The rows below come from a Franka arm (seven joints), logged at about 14 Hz.
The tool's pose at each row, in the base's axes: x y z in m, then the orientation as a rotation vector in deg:
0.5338, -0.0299, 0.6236, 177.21, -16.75, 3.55
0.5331, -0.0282, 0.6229, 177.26, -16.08, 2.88
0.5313, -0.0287, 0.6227, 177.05, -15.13, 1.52
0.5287, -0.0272, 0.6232, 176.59, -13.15, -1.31
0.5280, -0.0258, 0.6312, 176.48, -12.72, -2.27
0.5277, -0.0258, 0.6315, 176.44, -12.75, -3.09
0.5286, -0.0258, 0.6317, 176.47, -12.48, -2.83
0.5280, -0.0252, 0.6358, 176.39, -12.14, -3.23
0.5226, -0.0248, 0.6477, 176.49, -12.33, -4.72
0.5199, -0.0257, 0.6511, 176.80, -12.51, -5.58
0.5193, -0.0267, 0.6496, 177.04, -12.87, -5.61
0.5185, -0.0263, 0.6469, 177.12, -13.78, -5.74
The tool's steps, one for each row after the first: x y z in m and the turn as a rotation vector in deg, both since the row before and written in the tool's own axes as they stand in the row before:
-0.0010, -0.0016, 0.0006, -0.06, -0.42, -0.44
-0.0017, 0.0008, 0.0002, -0.38, -0.83, -0.62
-0.0028, -0.0010, -0.0006, -0.76, -1.74, -1.29
-0.0010, -0.0009, -0.0080, -0.18, -0.60, -0.29
-0.0003, 0.0001, -0.0003, -0.06, -0.53, 0.01
0.0009, -0.0001, -0.0002, 0.02, 0.17, -0.17
-0.0008, -0.0003, -0.0041, -0.12, -0.25, -0.22
-0.0058, 0.0010, -0.0117, 0.08, -0.97, 0.09
-0.0027, 0.0015, -0.0032, 0.31, -0.58, 0.08
-0.0004, 0.0010, 0.0016, 0.27, -0.04, 0.21
-0.0007, -0.0004, 0.0027, 0.16, -0.11, 0.57

